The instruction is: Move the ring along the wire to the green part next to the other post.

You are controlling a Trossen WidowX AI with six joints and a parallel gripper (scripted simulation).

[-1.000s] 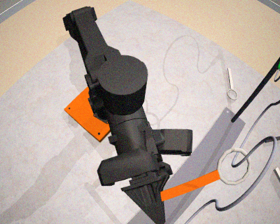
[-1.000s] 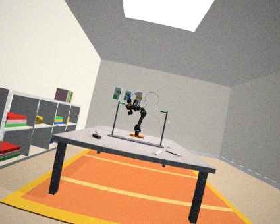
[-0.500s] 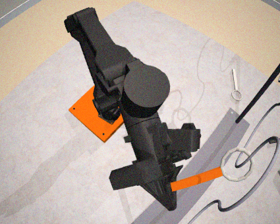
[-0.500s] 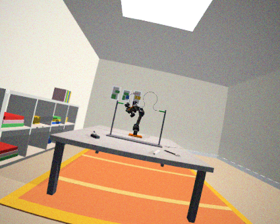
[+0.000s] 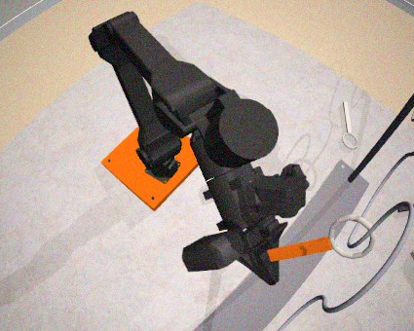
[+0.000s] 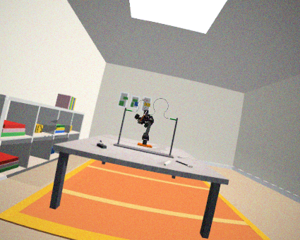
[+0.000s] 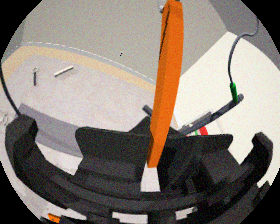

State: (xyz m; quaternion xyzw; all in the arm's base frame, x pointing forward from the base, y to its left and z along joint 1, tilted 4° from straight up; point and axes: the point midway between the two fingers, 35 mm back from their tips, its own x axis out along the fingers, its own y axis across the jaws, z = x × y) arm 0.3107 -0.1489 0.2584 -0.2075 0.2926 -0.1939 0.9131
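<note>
My gripper tip is 80 mm below the ring tool with orange handle, 40 mm to the right of it and 10 mm short of it. Also, from my gripper tip: ring tool: 560 mm to the left, 280 mm below, 40 mm ahead; then white block: 420 mm ahead, 280 mm below, 270 mm to the left.
</note>
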